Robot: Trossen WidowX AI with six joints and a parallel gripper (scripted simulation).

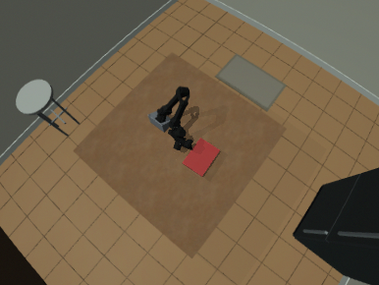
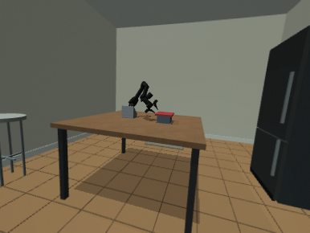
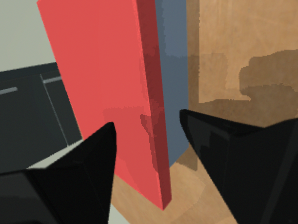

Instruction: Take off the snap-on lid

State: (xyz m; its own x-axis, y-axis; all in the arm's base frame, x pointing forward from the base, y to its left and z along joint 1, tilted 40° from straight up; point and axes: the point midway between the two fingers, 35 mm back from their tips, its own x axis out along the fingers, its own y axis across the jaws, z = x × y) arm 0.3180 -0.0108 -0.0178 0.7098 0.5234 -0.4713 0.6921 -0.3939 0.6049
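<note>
Now: the red lid 10 cm ahead of my gripper tip, 2 cm to the left of it and 2 cm below it. From my gripper tip the other things lie so: storage box (10 cm ahead, 6 cm below, 2 cm to the left).
</note>
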